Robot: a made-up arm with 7 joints. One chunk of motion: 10 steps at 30 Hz.
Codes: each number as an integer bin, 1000 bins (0 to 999) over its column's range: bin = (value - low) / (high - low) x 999, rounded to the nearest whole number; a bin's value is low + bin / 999 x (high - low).
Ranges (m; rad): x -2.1..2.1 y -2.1..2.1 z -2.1..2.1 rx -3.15..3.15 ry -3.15..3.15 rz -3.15..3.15
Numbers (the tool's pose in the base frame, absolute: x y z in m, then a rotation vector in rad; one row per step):
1: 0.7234 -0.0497 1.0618 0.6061 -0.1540 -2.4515
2: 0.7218 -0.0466 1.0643 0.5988 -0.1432 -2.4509
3: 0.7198 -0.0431 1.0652 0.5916 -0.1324 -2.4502
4: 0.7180 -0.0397 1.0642 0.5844 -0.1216 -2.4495
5: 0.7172 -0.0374 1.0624 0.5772 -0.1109 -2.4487
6: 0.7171 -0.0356 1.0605 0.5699 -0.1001 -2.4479
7: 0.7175 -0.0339 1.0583 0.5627 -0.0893 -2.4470
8: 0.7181 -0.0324 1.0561 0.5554 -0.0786 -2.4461
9: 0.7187 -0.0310 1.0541 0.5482 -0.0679 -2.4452
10: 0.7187 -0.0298 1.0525 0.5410 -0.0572 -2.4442
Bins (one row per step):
1: 672 488 752 596 475 111
2: 671 488 753 594 477 111
3: 671 489 753 593 479 111
4: 670 490 753 592 480 111
5: 670 491 752 591 482 111
6: 670 491 752 590 484 111
7: 670 491 751 589 485 111
8: 670 492 751 588 487 112
9: 670 492 750 586 489 112
10: 670 492 750 585 490 112

